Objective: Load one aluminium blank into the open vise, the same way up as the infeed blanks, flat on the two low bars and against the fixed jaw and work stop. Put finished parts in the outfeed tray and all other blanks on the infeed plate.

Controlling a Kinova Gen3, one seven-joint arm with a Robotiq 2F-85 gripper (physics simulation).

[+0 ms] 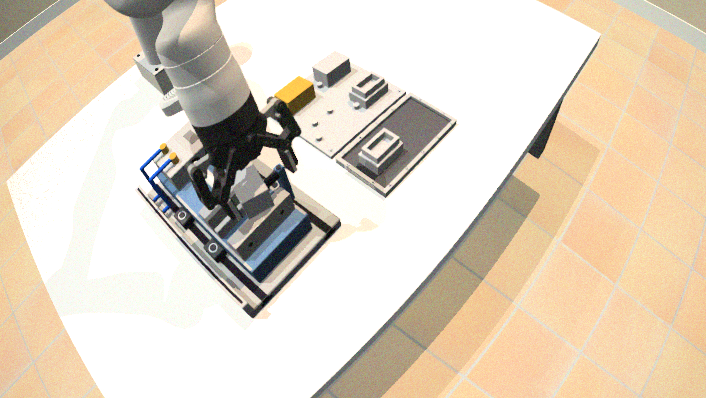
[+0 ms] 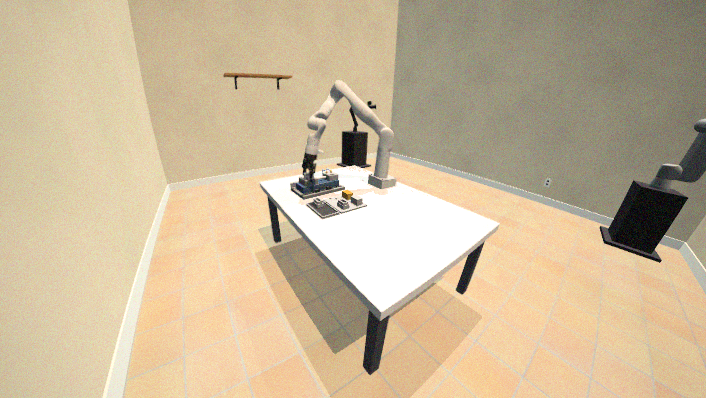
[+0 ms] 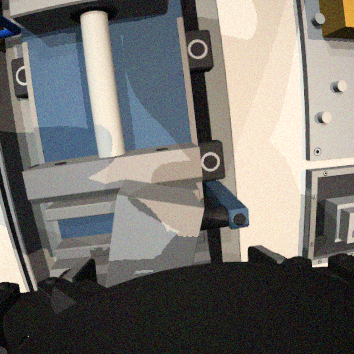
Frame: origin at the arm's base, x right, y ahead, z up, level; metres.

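Seen in the pictures: gripper, between the fingertips: (image 1: 264,192) (image 2: 306,177); arm's base, origin of its link: (image 2: 380,175).
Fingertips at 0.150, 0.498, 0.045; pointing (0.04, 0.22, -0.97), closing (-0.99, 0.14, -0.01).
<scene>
Offsets run from my fingertips to a thing's top centre, as dx, dy, dz. "*": to the spot under its first point. Level surfaces: height alone.
A grey aluminium blank {+0.009, -0.019, +0.025} (image 1: 252,192) (image 3: 154,218) sits in the blue vise {+0.026, -0.093, -0.010} (image 1: 283,237) (image 2: 316,186) (image 3: 154,105), between the jaws and beside the blue work stop {* -0.040, -0.012, -0.027} (image 1: 282,178) (image 3: 226,207). I cannot tell whether it lies flat on the low bars. My gripper (image 1: 261,190) (image 2: 308,170) (image 3: 172,270) is open and empty, its fingers wide apart just above the blank. On the infeed plate {-0.245, -0.094, -0.101} (image 1: 336,125) (image 3: 326,137) stand another grey blank {-0.295, -0.137, -0.065} (image 1: 332,68), a yellow block {-0.205, -0.148, -0.065} (image 1: 294,94) (image 3: 337,17) and a stepped pocketed part {-0.285, -0.048, -0.066} (image 1: 368,88). The outfeed tray (image 1: 424,121) (image 3: 309,211) holds one pocketed part {-0.185, +0.045, -0.068} (image 1: 380,151) (image 3: 338,219).
The vise's white screw {* +0.018, -0.107, -0.023} (image 3: 102,84) and blue hoses {* +0.075, -0.174, +0.002} (image 1: 151,170) lie at its far end. Black clamps (image 1: 213,248) (image 3: 211,161) hold its base. The arm's base (image 2: 382,180) stands behind the plates. The white table's {dz -0.109} (image 1: 444,223) edge is to the right.
</scene>
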